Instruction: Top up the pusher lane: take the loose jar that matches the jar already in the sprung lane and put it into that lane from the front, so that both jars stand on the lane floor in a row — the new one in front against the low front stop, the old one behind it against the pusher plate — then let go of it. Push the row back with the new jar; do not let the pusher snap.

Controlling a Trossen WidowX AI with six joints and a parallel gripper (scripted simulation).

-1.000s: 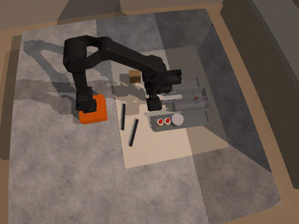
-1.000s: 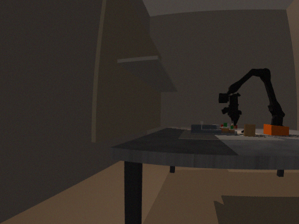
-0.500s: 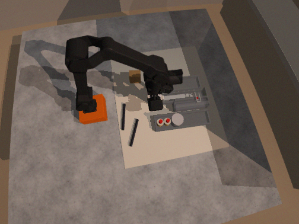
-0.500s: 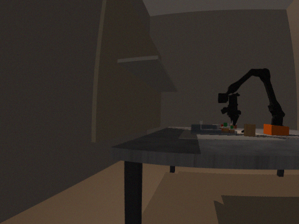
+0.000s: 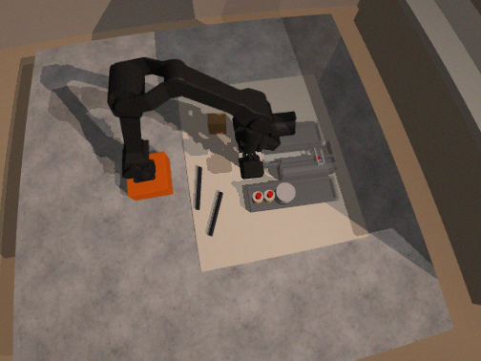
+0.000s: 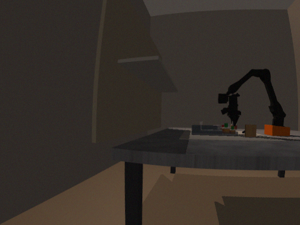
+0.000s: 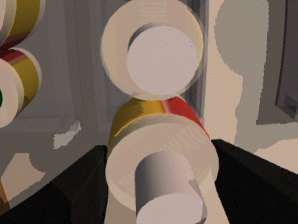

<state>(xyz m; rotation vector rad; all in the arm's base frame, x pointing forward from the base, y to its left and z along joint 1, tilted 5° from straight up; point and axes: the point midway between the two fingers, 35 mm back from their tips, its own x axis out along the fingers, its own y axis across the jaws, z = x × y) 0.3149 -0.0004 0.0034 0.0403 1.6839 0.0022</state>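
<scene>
Now: gripper tip 17 cm short of the grey lane rack, 3 cm to the left of it and 4 cm above it. From my gripper tip the other things lie so: pale pusher plate 15 cm ahead, 3 cm to the right, 1 cm below; brown box 7 cm behind, 14 cm to the left, 2 cm below; grey disc 10 cm ahead, 13 cm to the right, 3 cm below.
</scene>
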